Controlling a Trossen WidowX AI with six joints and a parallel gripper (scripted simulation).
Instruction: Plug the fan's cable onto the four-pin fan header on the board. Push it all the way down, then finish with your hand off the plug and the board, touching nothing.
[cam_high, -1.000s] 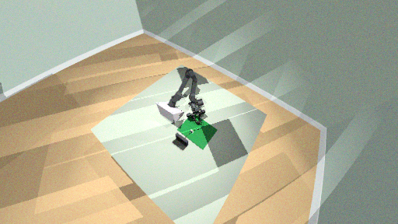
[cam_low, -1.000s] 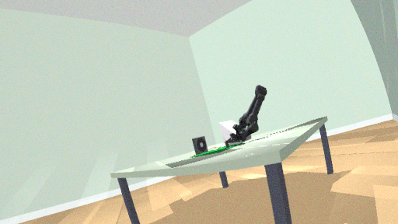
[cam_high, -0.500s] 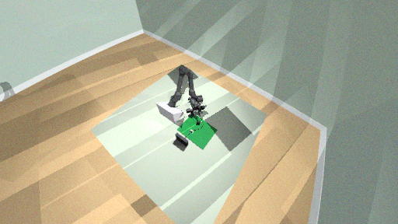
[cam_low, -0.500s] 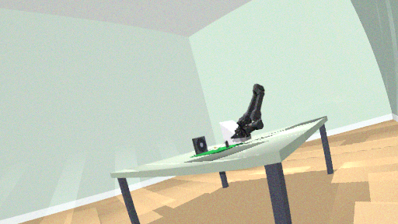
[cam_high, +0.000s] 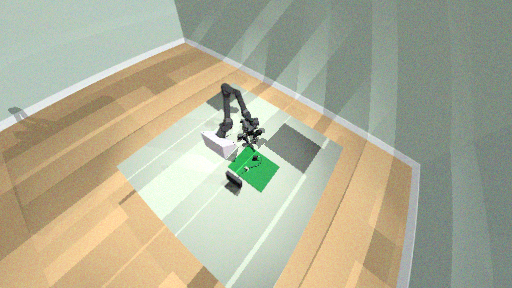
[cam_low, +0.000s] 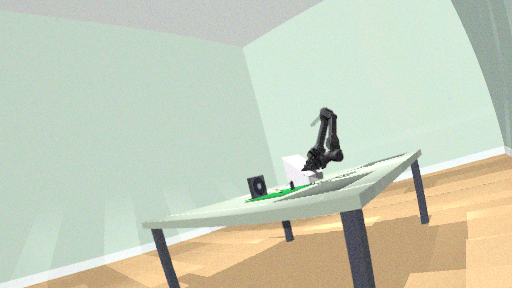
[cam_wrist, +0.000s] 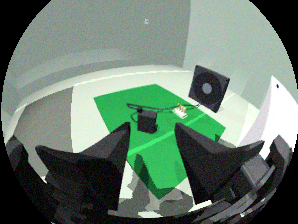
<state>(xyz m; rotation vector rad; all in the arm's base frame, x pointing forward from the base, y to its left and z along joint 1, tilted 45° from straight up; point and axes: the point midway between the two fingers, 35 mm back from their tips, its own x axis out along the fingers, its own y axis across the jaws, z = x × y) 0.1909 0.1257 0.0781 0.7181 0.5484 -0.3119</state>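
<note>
Right now the dark fan plug is 7 cm ahead of my gripper tip, 4 cm to the right of it and 6 cm below it. Round my gripper tip: green board 11 cm ahead, 9 cm to the right, 10 cm below; black fan 9 cm ahead, 27 cm to the right, 3 cm below.
</note>
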